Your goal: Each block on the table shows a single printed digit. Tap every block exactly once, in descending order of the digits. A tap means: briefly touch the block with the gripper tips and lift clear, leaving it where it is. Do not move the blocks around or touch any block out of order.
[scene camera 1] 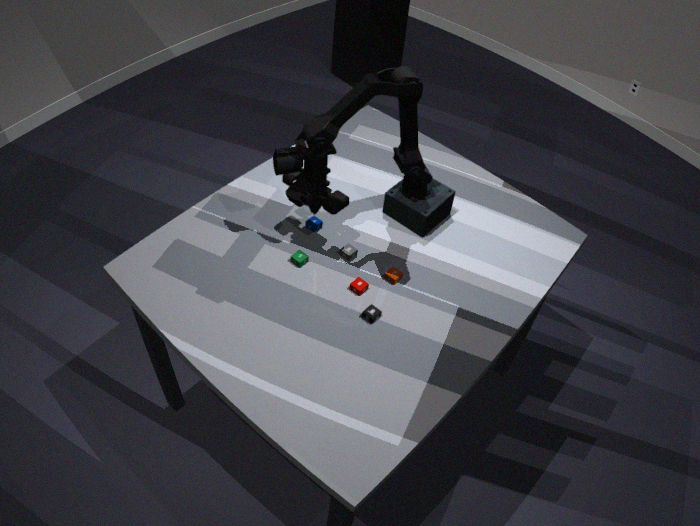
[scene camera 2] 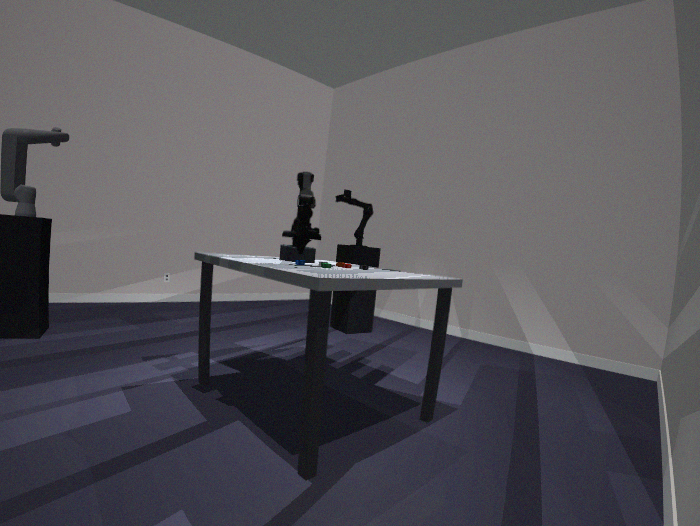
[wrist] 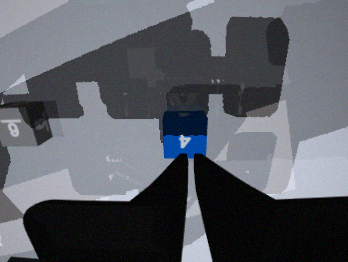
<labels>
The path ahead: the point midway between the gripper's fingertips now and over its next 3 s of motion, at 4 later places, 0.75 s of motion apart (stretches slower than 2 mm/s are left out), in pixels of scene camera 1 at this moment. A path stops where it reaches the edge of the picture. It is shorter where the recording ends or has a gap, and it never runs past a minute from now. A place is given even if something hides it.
My gripper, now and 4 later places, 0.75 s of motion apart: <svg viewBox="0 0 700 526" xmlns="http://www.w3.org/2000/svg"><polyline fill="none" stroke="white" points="314,212 300,222 296,250 298,249 398,270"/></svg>
</labels>
